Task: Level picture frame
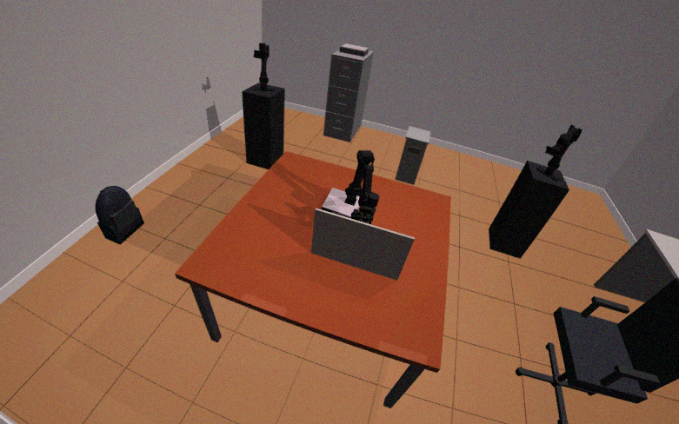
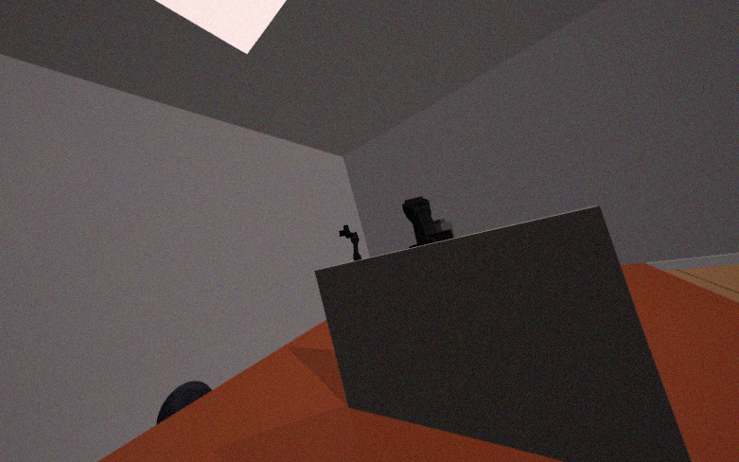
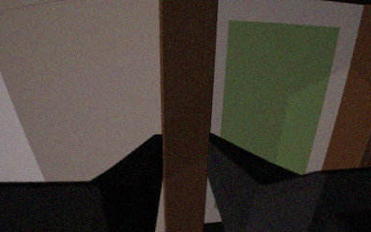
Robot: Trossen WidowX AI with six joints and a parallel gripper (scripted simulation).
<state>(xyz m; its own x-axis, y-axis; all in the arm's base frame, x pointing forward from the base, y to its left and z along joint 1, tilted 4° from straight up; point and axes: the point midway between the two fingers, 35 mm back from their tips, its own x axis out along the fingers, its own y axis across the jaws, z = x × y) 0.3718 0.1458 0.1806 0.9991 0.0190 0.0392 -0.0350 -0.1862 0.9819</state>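
My gripper tip is now 5 cm above the brown picture frame, 1 cm to the right of it and 1 cm short of it. The rest, counted from my gripper tip: grey wall panel: 6 cm below, 2 cm ahead, 1 cm to the left.
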